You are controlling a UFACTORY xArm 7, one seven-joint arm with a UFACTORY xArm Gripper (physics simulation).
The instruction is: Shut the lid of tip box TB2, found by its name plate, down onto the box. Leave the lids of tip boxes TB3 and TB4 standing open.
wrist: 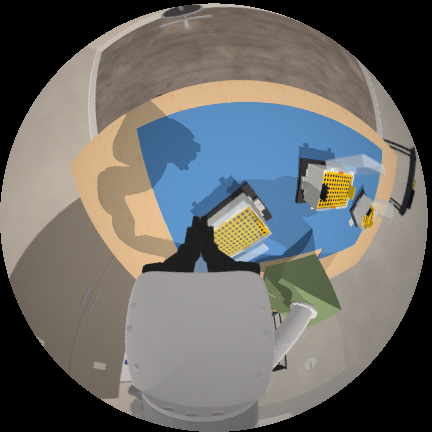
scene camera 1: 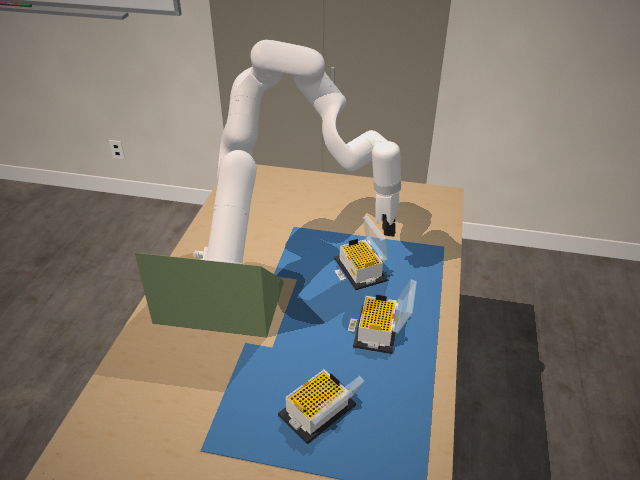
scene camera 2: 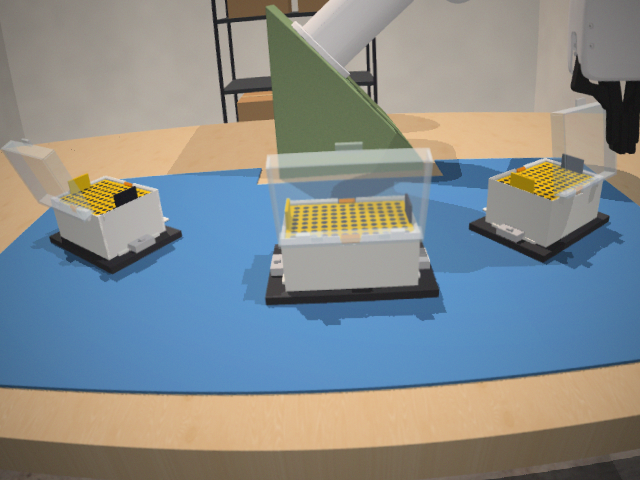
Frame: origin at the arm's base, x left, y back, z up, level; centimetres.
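Seen in the pictures: gripper, fingertip midpoint: [wrist: 200, 224] [scene camera 1: 389, 234] [scene camera 2: 621, 151]; arm's base, link origin: [wrist: 303, 309] [scene camera 1: 223, 266] [scene camera 2: 318, 51].
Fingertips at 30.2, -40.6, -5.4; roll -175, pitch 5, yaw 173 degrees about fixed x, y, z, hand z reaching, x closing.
Note:
Offsets run from my fingertips to a thing's middle, as dx, dy, dz. "spot": to the spot under its first point. Level surfaces: height alone.
Three white tip boxes with yellow racks stand on black bases, their clear lids open; no name plate is readable. The far box [scene camera 1: 360, 256] [scene camera 2: 542, 206] [wrist: 241, 232] has its lid {spot: -0.9, +3.8, -1.1} [scene camera 1: 376, 237] [scene camera 2: 577, 131] standing roughly upright; in the wrist view this lid is hard to make out. My gripper [scene camera 1: 389, 233] [scene camera 2: 621, 149] [wrist: 200, 224] is shut and empty, close to that lid on its outer side; contact cannot be told. The middle box {-27.7, -0.7, -5.1} [scene camera 1: 376, 320] [scene camera 2: 351, 263] [wrist: 336, 190] and near box {-56.5, +9.5, -5.1} [scene camera 1: 316, 400] [scene camera 2: 108, 219] [wrist: 365, 212] have lids {spot: -27.4, -7.9, -2.0} [scene camera 1: 406, 307] {spot: -58.8, +0.7, +2.6} [scene camera 1: 354, 386] leaning outward.
The boxes stand on a blue mat {dz -11.6} [scene camera 1: 392, 423] [scene camera 2: 206, 335] [wrist: 240, 135] on a wooden table {dz -11.9} [scene camera 1: 129, 413] [scene camera 2: 310, 418]. A green wedge-shaped mount [scene camera 1: 206, 299] [scene camera 2: 310, 113] [wrist: 310, 280] carries the arm at the mat's side. Small pale plates {spot: -8.1, +13.1, -11.4} [scene camera 1: 340, 274] {spot: -27.6, +6.0, -11.4} [scene camera 1: 352, 324] lie beside the far and middle boxes.

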